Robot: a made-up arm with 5 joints. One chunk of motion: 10 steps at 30 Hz.
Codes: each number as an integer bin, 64 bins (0 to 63) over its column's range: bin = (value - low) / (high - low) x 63, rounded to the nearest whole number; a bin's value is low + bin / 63 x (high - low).
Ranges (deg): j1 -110..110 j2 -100.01..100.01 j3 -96.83..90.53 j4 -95.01..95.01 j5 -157.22..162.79
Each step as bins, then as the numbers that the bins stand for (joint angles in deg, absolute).
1 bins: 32 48 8 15 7
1 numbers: 1.75 52.39 -73.04 -49.77 -121.66
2 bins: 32 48 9 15 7
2 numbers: 1.75 52.39 -70.06 -49.77 -121.66
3 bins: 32 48 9 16 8
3 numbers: 1.75 52.39 -70.06 -46.75 -116.58
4 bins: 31 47 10 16 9
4 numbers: -1.75 49.21 -67.09 -46.75 -111.50
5 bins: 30 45 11 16 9
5 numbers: -5.24 42.86 -64.12 -46.75 -111.50
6 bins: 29 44 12 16 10
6 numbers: -8.73 39.69 -61.14 -46.75 -106.42
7 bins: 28 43 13 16 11
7 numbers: -12.22 36.51 -58.17 -46.75 -101.35
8 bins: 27 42 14 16 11
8 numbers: -15.71 33.34 -55.19 -46.75 -101.35
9 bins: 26 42 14 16 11
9 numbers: -19.21 33.34 -55.19 -46.75 -101.35
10 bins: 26 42 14 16 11
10 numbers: -19.21 33.34 -55.19 -46.75 -101.35
